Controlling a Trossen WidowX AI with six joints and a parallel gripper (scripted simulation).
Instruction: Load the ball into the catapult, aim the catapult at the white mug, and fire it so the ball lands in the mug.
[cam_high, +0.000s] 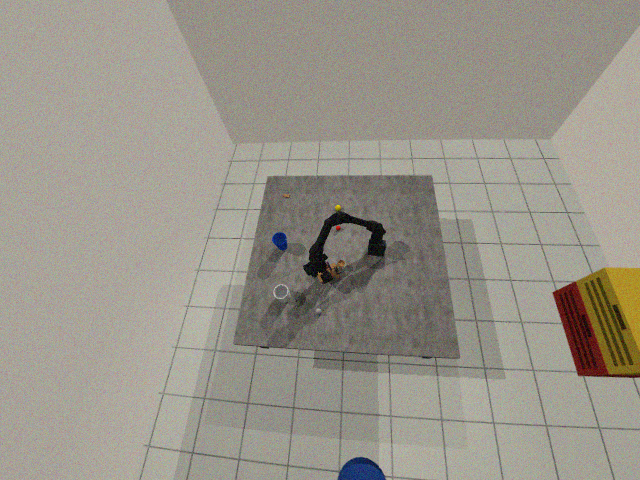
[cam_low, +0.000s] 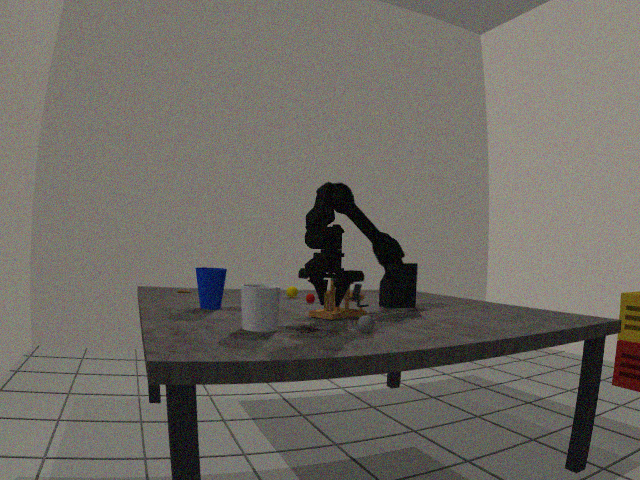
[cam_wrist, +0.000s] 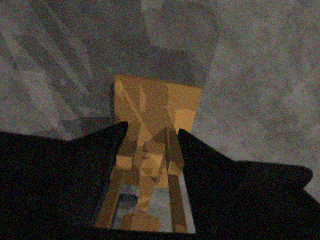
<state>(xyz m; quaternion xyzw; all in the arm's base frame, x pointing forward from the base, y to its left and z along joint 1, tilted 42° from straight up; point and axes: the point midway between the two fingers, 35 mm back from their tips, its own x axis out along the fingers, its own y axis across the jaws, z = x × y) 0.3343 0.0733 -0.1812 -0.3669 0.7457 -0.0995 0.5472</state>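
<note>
My gripper tip is 10 cm past the red ball, 34 cm to the left of it and 2 cm above it. Round my gripper tip: grey ball (3 cm ahead, 24 cm to the left, 1 cm below); white mug (25 cm ahead, 14 cm to the left); wooden catapult (7 cm behind, 2 cm to the right, 2 cm above).
</note>
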